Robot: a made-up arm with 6 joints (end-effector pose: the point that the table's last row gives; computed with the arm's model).
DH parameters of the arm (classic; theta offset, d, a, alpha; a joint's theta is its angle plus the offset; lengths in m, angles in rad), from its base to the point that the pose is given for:
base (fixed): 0.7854 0 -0.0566 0
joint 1: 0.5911 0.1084 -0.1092 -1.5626
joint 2: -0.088 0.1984 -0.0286 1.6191
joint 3: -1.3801 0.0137 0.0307 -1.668
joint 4: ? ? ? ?
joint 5: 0 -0.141 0.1 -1.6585
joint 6: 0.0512 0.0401 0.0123 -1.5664
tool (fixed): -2.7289 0.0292 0 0
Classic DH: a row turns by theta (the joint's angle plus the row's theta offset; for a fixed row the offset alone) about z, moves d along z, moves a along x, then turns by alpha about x.
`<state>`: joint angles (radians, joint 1 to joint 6).
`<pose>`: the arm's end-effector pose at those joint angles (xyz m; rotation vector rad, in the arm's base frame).
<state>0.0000 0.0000 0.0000 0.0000 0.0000 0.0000</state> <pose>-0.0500 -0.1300 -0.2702 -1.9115 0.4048 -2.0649</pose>
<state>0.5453 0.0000 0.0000 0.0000 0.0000 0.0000</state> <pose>-0.0019 -0.1222 -0.2702 -1.7682 -0.1133 -1.6988</pose>
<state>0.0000 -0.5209 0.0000 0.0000 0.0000 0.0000</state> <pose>-0.0137 0.0522 -0.2105 -1.4972 0.8199 -1.8208</pose>
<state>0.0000 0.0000 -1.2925 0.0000 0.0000 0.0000</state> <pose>-0.2423 -0.3250 -0.2818 1.2835 -1.3117 1.6359</pose>
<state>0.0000 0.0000 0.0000 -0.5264 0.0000 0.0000</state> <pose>0.1216 -0.1300 -0.1269 -1.2859 0.2747 -2.4481</pose>
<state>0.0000 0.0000 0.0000 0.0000 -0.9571 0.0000</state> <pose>-0.0411 -0.0240 -0.2536 -1.2225 1.0893 -1.4782</pose>
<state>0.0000 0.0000 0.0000 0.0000 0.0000 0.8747</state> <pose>-0.0531 -0.1300 -0.2435 -0.8358 0.1809 -2.6138</pose>
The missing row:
joint 4: 1.5072 0.0607 0.2837 -1.4831
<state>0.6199 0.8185 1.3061 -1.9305 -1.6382 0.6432</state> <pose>-0.4490 0.0602 0.1846 -0.2343 0.7324 0.7395</pose>
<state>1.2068 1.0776 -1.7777 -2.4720 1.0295 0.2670</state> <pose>-0.2705 -0.1405 0.3900 -2.1909 0.3029 0.9549</pose>
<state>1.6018 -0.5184 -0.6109 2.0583 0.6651 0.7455</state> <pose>-0.0667 -0.5645 0.1691 -2.0236 -1.1640 0.5765</pose>
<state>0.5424 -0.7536 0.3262 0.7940 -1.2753 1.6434</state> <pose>-0.3898 -0.0138 -0.1287 -0.7769 2.0083 -1.3634</pose>
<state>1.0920 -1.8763 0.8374 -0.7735 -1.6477 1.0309</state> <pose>0.0281 -0.2278 0.4746 0.9806 1.9969 1.4359</pose>
